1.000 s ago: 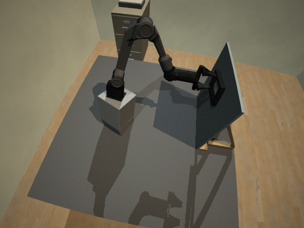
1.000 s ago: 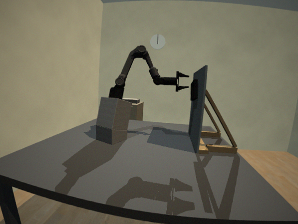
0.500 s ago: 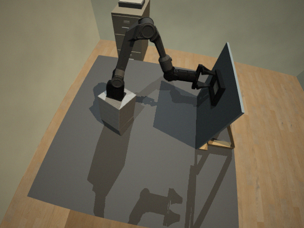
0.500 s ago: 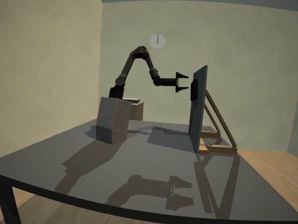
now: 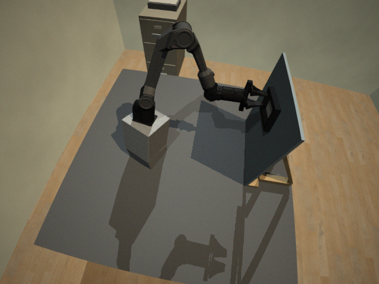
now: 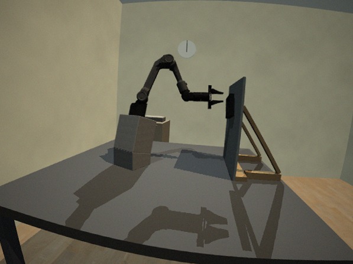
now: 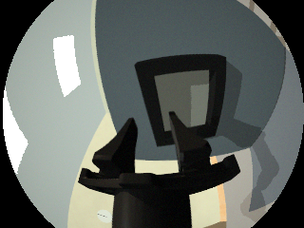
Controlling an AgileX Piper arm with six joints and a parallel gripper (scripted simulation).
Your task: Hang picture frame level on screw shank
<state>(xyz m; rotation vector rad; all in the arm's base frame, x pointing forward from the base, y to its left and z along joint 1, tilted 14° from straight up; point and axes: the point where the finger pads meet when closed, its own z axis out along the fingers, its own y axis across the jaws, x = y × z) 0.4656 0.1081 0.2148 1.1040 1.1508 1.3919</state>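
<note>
Now: hand 60 mm short of the black picture frame, 10 mm to the right of it and 60 mm above it. From my hand the other things lie so: upright board 70 mm ahead, 170 mm below.
</note>
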